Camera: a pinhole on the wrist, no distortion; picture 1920 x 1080 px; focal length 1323.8 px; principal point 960.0 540.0 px. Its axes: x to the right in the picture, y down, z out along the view. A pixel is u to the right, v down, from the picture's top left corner.
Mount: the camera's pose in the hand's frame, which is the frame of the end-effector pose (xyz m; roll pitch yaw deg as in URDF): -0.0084 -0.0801 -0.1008 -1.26 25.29 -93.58
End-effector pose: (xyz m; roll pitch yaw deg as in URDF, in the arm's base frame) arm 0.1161 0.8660 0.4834 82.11 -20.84 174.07
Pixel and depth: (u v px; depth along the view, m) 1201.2 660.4 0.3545
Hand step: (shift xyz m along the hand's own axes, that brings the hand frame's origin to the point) 0.0185 -0.2917 0.1914
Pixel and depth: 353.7 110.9 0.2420
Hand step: -0.0816 -0.0794 0.1669
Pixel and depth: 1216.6 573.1 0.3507
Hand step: -0.0051 -0.2919 0.1870
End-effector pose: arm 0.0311 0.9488 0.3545 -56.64 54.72 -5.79
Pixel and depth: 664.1 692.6 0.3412
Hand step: 0.0336 -0.1593 0.2394
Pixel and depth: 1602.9 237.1 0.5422
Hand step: -0.1497 -0.5430 0.2793
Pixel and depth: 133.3 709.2 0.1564
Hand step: 0.0163 -0.0599 0.0819
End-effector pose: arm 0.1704 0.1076 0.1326 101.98 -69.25 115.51
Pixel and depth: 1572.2 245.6 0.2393
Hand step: -0.0689 -0.2795 0.0693
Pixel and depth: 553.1 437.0 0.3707
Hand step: -0.0325 -0.1343 0.2835
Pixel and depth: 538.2 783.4 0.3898
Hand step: 0.0683 -0.1385 0.3032
